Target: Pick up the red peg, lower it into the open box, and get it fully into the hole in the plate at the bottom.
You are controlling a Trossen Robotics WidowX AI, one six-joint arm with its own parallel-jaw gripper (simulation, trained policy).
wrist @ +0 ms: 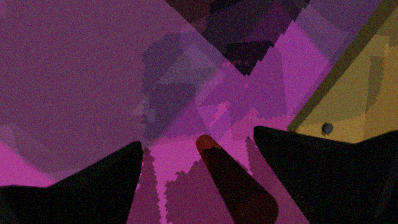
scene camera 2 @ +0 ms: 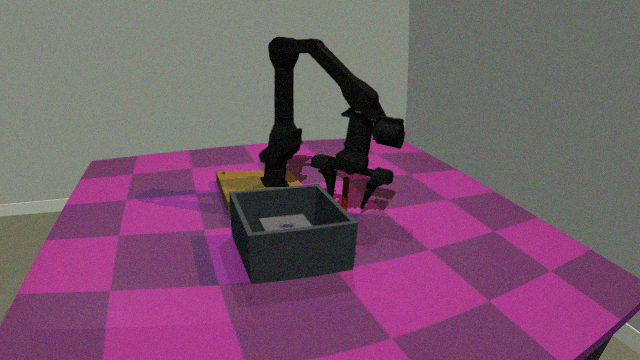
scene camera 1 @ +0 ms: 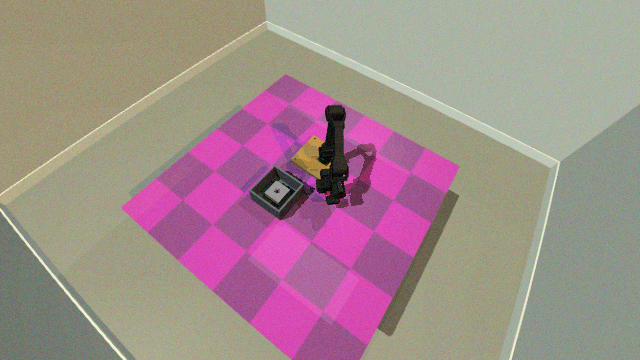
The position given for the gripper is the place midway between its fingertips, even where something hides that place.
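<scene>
The gripper (scene camera 2: 345, 205) (wrist: 199, 140) is visible in both views.
</scene>
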